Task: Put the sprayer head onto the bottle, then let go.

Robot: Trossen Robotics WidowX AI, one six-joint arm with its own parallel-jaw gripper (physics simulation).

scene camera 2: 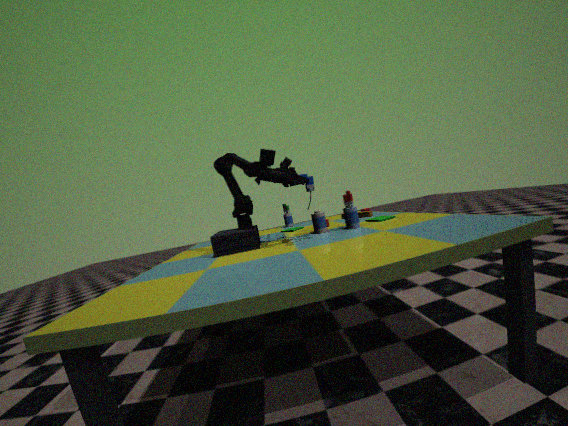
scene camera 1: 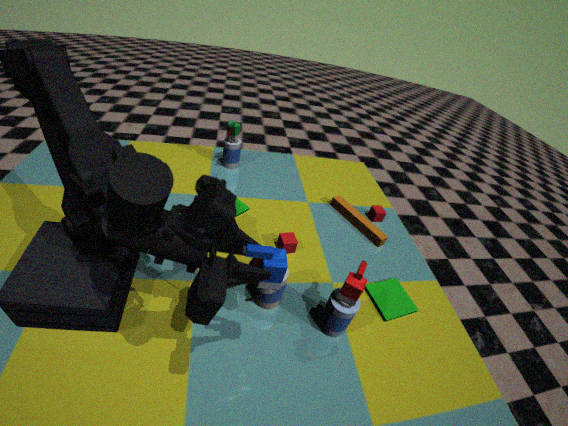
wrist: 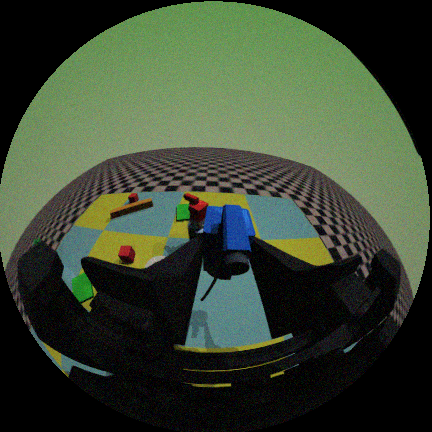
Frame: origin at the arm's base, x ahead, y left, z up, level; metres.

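Seen in the pictures: gripper, fingertip midpoint: [scene camera 2: 307, 181] [scene camera 1: 268, 264] [wrist: 225, 240]; arm's base, origin of the base link: [scene camera 2: 245, 228] [scene camera 1: 97, 249].
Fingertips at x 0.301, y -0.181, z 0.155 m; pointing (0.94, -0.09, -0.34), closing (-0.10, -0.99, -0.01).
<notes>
Pixels of each thing's top centre, then the offset from my fingertips to it. "spot": a spot on its surface instead.
- blue sprayer head, surface spot: [wrist: 232, 227] spot: 0.033 m up, 0.020 m back, 0.004 m left
- open-topped bottle, middle of its top: [scene camera 1: 274, 267] [wrist: 156, 265] [scene camera 2: 317, 211] 0.140 m down, 0.052 m ahead, 0.108 m left
- bottle with a red sprayer head, middle of its top: [scene camera 1: 361, 274] [wrist: 197, 197] [scene camera 2: 347, 190] 0.073 m down, 0.187 m ahead, 0.025 m left
- bottle with a green head, middle of its top: [scene camera 1: 233, 120] [scene camera 2: 284, 203] 0.073 m down, 0.010 m ahead, 0.673 m left
- orange bar, middle of its top: [scene camera 1: 359, 215] [wrist: 129, 204] [scene camera 2: 355, 212] 0.214 m down, 0.385 m ahead, 0.350 m left
My gripper [scene camera 1: 262, 260] [scene camera 2: 307, 180] [wrist: 225, 240] is shut on the blue sprayer head [scene camera 1: 275, 261] [scene camera 2: 310, 181] [wrist: 232, 227]. The head is held nearly upright in the air, with its thin dip tube hanging below. The open-topped bottle [scene camera 1: 270, 295] [scene camera 2: 319, 223], white with a blue band, stands upright on the table. In the scene camera 2 view the head is well above the bottle and a little to its left, apart from it. In the scene camera 1 view the head overlaps the bottle's top. In the wrist view the left finger hides most of the bottle.
A bottle with a red sprayer head [scene camera 1: 354, 286] [scene camera 2: 348, 197] [wrist: 198, 210] stands beyond the open bottle. A bottle with a green head [scene camera 1: 232, 153] [scene camera 2: 288, 219] stands farther back. Red cubes [scene camera 1: 287, 242] [wrist: 126, 254], an orange bar [scene camera 1: 358, 220] [wrist: 131, 208] and green plates [scene camera 1: 391, 299] [wrist: 82, 287] lie around.
</notes>
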